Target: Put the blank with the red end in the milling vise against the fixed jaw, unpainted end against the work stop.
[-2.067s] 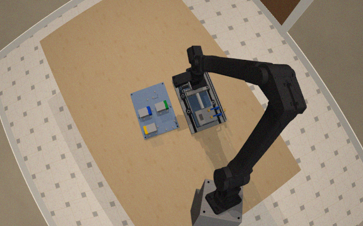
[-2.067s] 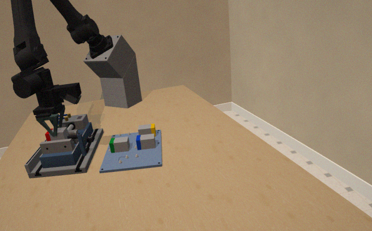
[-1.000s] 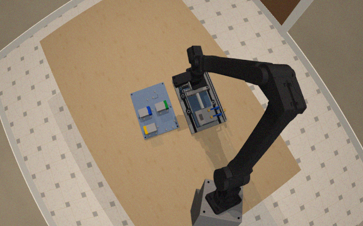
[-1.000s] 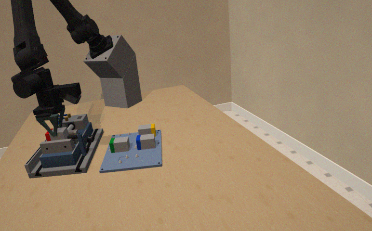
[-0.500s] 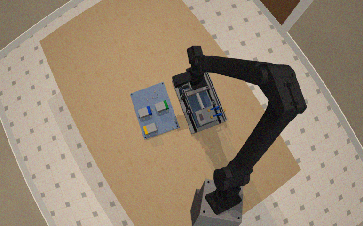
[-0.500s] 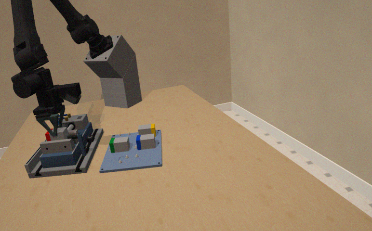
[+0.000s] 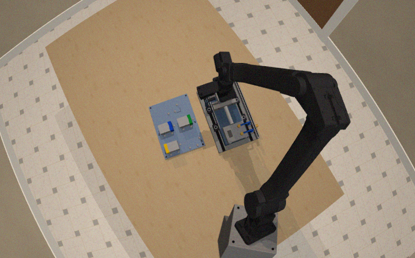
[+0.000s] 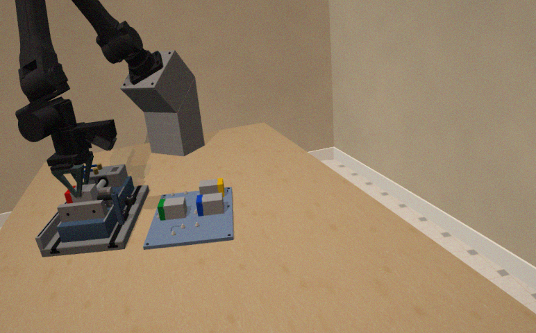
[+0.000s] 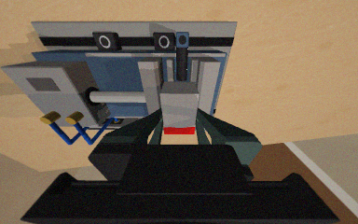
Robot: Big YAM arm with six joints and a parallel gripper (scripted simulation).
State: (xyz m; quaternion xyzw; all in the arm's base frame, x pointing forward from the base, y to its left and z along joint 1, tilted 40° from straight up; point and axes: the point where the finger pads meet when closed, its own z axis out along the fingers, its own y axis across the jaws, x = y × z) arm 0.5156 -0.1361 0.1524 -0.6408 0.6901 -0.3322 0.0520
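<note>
Now: the red-ended blank 2 cm below my hand. Round my hand: green-ended blank (19 cm to the left, 9 cm below); then fixed jaw (3 cm ahead, 4 cm below); then work stop (1 cm ahead, 5 cm to the left, 3 cm below).
</note>
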